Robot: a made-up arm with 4 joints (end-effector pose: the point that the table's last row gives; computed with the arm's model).
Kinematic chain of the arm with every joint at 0, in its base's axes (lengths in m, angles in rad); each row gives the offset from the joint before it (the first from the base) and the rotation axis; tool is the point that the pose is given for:
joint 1: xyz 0 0 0.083 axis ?
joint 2: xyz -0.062 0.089 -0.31 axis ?
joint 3: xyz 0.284 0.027 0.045 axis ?
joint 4: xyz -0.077 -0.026 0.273 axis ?
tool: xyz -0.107 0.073 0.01
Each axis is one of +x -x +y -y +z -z.
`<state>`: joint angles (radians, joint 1 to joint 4).
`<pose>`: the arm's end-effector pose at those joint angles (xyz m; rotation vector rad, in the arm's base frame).
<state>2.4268 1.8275 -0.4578 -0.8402</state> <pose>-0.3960 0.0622 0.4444 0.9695 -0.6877 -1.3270</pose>
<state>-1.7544 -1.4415 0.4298 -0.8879</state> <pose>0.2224 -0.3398 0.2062 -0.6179 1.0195 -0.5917</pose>
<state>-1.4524 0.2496 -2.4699 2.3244</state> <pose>0.3050 -0.3628 -0.2527 0.7380 2.4671 -0.8985</pose>
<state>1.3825 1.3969 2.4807 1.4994</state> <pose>0.1089 0.0390 -0.0523 2.7677 0.2675 1.3246</pose>
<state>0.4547 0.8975 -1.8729 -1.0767</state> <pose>-0.0379 0.4627 0.0737 -1.2734 0.3300 0.0184</pose>
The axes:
joint 1: +x
joint 2: -y
joint 3: +x
joint 4: -z

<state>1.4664 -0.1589 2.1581 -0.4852</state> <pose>-0.0039 0.4279 -0.0758 -2.6414 0.4415 0.2300</pose>
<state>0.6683 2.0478 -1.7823 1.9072</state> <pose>-0.1479 0.3023 0.3165 -0.1943 0.9907 2.0874</pose>
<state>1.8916 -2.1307 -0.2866 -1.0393</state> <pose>0.1779 0.5003 0.3737 -1.4945 -0.5311 -2.4937</pose>
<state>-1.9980 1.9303 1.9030 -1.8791</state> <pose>0.0553 -0.0343 0.2113 -0.6165 -0.5405 -2.4381</pose>
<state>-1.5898 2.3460 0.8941 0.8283</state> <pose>-0.4095 -0.3858 0.1310 -0.0024 -0.7299 1.4616</pose>
